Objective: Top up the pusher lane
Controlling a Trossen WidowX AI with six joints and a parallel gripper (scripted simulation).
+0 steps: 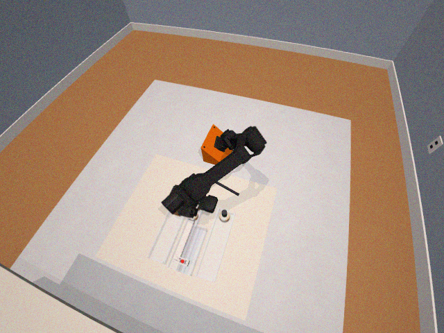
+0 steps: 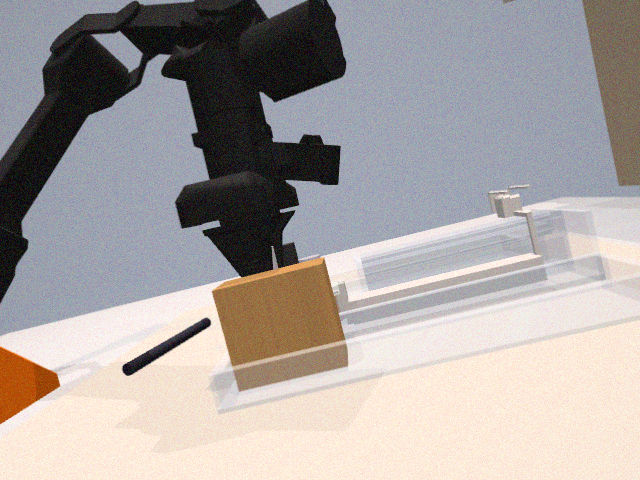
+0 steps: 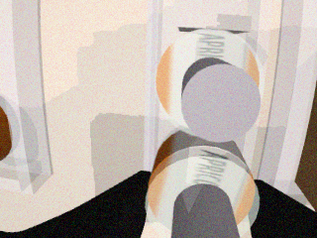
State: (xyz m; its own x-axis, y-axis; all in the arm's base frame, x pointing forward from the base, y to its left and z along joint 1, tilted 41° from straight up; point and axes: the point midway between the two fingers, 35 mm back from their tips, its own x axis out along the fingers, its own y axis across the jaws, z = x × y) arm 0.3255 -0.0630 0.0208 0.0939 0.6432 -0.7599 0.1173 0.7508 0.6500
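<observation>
The brown box is 1 cm ahead of my gripper tip and 8 cm to the right of it. The rest, counted from my gripper tip: sprung lane 14 cm ahead, 1 cm to the left, 2 cm below; black rod 13 cm behind, 10 cm to the left, 4 cm below; pusher plate 15 cm ahead, 1 cm to the left, 1 cm above.
</observation>
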